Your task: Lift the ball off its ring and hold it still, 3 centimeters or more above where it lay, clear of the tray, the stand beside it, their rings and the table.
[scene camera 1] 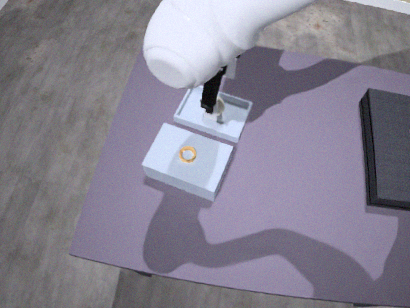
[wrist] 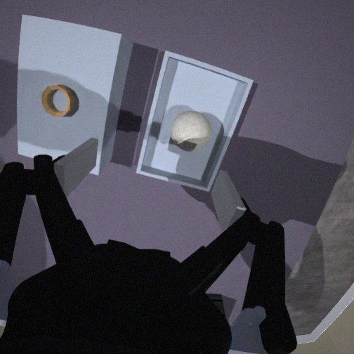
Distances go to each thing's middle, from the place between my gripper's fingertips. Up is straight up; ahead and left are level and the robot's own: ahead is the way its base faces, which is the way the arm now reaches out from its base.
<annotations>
I see the cream ball [wrist: 190, 130] 2 cm ahead of my hand, 4 cm to the right of it and 10 cm below it. Also, from my hand: light blue tray [scene camera 1: 229, 125] (2 cm ahead, 4 cm to the right, 13 cm below); then pale blue stand [scene camera 1: 191, 162] (5 cm ahead, 14 cm to the left, 10 cm below).
</annotations>
